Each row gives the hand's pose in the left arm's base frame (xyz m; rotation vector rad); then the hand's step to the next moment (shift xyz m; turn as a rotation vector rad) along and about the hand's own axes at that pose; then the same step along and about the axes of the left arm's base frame.
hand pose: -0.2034 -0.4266 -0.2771 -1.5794 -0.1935 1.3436
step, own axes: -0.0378 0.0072 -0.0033 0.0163 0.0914 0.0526
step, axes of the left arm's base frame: -0.0145 -0.0306 0.0187 -0.0784 -0.0026 -0.0723
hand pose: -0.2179 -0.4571 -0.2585 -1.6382 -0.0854 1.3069
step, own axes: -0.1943 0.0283 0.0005 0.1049 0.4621 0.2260
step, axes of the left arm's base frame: -0.0947 -0.1278 0.1151 -0.3566 -0.0256 -0.3844
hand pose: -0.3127 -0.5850 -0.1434 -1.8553 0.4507 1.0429
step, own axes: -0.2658 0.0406 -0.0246 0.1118 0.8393 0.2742
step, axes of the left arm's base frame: -0.1678 -0.0726 0.1987 -0.6287 -0.1725 -0.6059
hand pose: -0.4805 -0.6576 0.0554 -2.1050 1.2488 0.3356
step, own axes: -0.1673 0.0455 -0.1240 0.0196 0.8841 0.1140
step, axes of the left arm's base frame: -0.1377 0.0186 0.1616 -0.7314 -0.2286 -0.4559
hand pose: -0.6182 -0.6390 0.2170 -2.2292 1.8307 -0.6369
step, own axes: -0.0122 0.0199 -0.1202 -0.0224 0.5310 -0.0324
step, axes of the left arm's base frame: -0.0721 0.0223 0.0964 -0.4884 -0.0917 -0.1912
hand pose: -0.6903 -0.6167 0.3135 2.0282 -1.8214 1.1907
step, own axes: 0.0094 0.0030 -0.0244 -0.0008 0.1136 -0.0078
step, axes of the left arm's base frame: -0.0140 0.0067 0.0212 -0.1051 -0.0221 -0.0377
